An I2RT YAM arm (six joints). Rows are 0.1 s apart.
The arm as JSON. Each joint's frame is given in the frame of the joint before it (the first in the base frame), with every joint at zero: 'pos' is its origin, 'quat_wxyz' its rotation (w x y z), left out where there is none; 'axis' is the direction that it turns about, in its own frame. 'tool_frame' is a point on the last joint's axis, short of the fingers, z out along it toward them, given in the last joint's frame.
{
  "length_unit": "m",
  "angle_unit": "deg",
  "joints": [
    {
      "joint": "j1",
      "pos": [
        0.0,
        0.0,
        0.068
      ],
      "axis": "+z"
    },
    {
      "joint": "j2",
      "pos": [
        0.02,
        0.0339,
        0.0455
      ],
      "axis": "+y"
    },
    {
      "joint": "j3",
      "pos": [
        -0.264,
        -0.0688,
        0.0
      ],
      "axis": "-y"
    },
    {
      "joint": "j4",
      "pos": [
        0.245,
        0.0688,
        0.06
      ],
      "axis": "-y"
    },
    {
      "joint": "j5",
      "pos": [
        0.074,
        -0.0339,
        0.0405
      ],
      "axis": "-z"
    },
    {
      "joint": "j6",
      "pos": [
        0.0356,
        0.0,
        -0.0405
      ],
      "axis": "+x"
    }
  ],
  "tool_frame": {
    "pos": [
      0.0,
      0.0,
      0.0
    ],
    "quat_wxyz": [
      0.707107,
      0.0,
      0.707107,
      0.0
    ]
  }
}
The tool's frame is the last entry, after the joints.
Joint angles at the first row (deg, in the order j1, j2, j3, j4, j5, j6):
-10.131, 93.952, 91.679, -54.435, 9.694, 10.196
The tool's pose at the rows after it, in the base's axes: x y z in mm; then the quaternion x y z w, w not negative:
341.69 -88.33 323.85 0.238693 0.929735 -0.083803 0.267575
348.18 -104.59 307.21 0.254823 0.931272 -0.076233 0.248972
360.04 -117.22 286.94 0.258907 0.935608 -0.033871 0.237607
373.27 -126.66 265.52 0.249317 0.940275 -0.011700 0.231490
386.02 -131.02 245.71 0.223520 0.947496 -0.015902 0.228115
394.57 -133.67 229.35 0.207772 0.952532 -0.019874 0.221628
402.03 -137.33 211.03 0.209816 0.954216 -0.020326 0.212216
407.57 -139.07 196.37 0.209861 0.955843 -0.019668 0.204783
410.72 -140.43 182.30 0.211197 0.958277 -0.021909 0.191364
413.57 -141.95 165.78 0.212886 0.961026 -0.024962 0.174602
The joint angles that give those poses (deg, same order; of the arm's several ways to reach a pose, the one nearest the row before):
-13.519, 95.962, 91.568, -54.368, 9.715, 12.557
-15.923, 98.630, 91.264, -53.472, 8.163, 12.557
-17.780, 102.215, 91.286, -51.418, 2.699, 12.492
-18.786, 105.950, 91.283, -48.532, -0.470, 11.027
-18.808, 109.317, 91.285, -45.539, -0.689, 7.901
-18.765, 111.940, 91.284, -43.637, -0.579, 5.978
-18.895, 114.759, 91.284, -41.910, -0.426, 6.000
-18.874, 116.967, 91.286, -40.578, -0.405, 5.977
-18.873, 118.956, 91.264, -40.097, 0.033, 5.978
-18.895, 121.273, 91.264, -39.682, 0.601, 5.978

